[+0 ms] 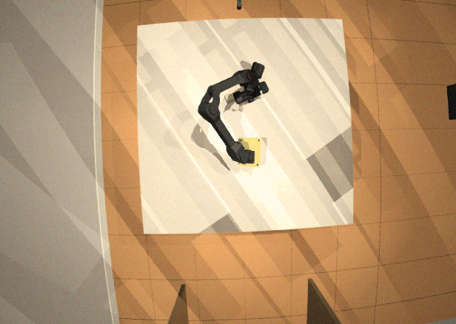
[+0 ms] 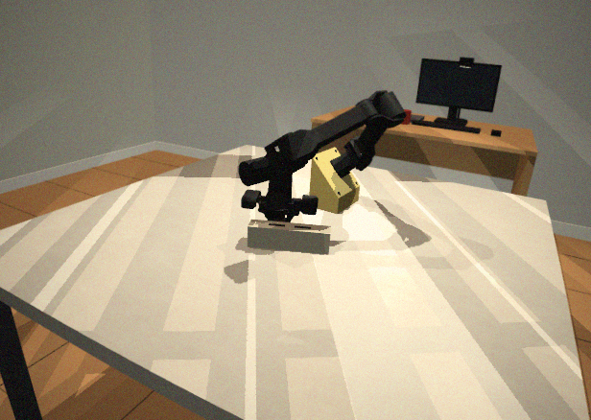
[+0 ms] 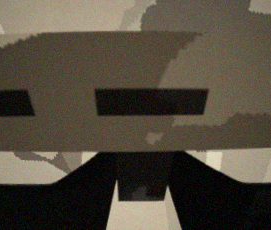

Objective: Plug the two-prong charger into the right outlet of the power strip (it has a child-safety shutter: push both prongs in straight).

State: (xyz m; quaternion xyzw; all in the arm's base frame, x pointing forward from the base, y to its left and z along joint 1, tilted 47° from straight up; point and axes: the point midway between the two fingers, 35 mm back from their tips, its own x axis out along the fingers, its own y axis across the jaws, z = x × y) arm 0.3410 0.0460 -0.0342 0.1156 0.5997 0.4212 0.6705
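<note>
The dark charger is 20 mm ahead of my gripper tip, 10 mm to the left of it and 10 mm above it.
</note>
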